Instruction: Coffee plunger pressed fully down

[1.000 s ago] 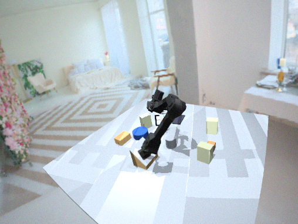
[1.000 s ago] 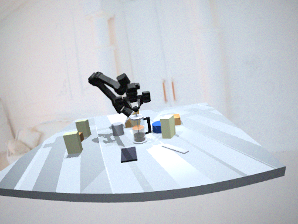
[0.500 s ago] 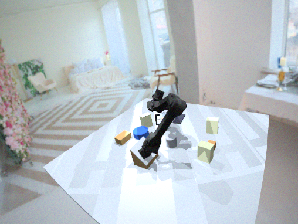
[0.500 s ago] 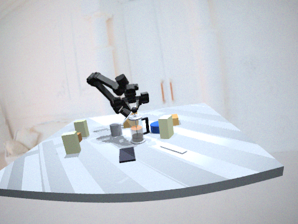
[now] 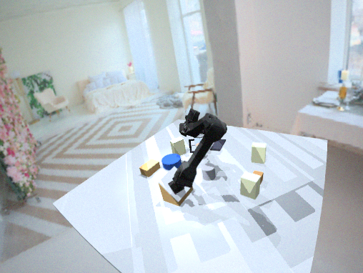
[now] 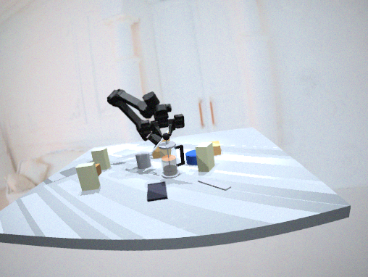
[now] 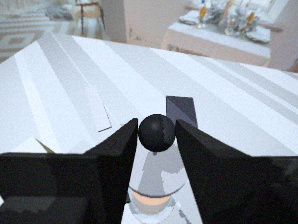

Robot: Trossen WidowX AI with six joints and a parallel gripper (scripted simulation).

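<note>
The coffee press lies 3 cm behind my gripper tip and 9 cm below it. Round my gripper tip: white strip (10 cm ahead, 18 cm to the left, 18 cm below); grey cylinder (18 cm behind, 19 cm to the right, 14 cm below); blue disc (20 cm behind, 9 cm to the left, 16 cm below).
</note>
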